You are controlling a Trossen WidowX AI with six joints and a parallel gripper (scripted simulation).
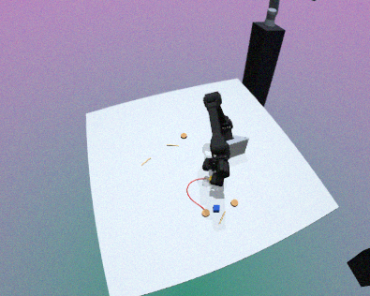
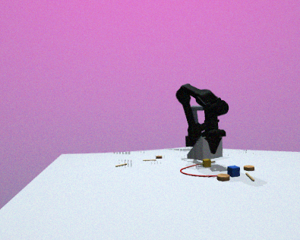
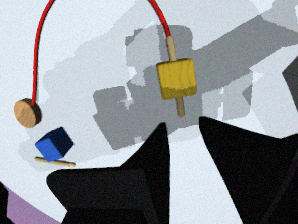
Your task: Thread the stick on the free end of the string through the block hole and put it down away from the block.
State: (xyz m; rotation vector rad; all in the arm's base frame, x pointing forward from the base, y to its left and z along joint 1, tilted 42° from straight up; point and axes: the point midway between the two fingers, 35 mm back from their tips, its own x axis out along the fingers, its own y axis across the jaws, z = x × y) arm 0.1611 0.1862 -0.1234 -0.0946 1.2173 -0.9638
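Right now the yellow block is 20 mm ahead of my gripper tip, 20 mm to the right of it and 40 mm below it. From my gripper tip the other things lie so: blue cube (70 mm ahead, 150 mm to the left, 40 mm below).
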